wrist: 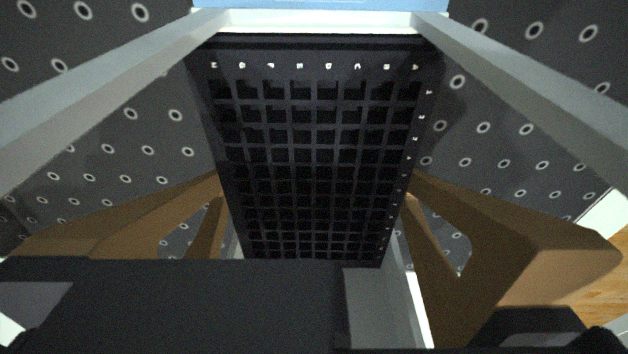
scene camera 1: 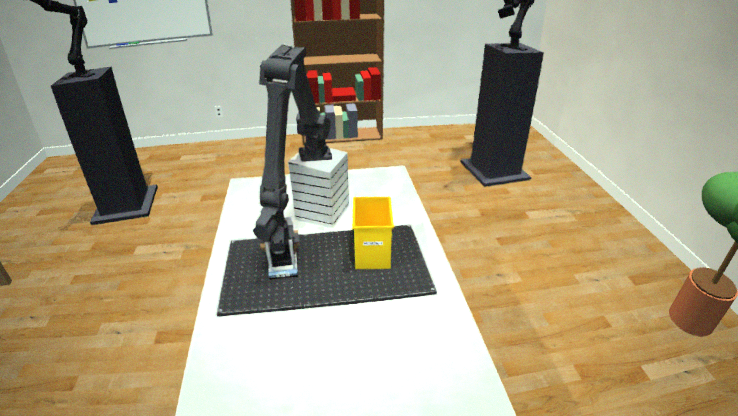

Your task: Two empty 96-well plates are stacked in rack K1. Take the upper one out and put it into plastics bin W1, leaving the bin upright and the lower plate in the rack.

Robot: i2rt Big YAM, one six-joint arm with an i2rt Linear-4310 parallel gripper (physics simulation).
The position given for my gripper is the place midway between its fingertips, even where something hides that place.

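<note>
There's a yellow plastics bin W1 [scene camera 1: 372,216] here, though in the wrist view the yellow plastics bin W1 is out of frame. I can also see a black 96-well plate [wrist: 314,136], and there's my gripper [wrist: 314,176] too.
</note>
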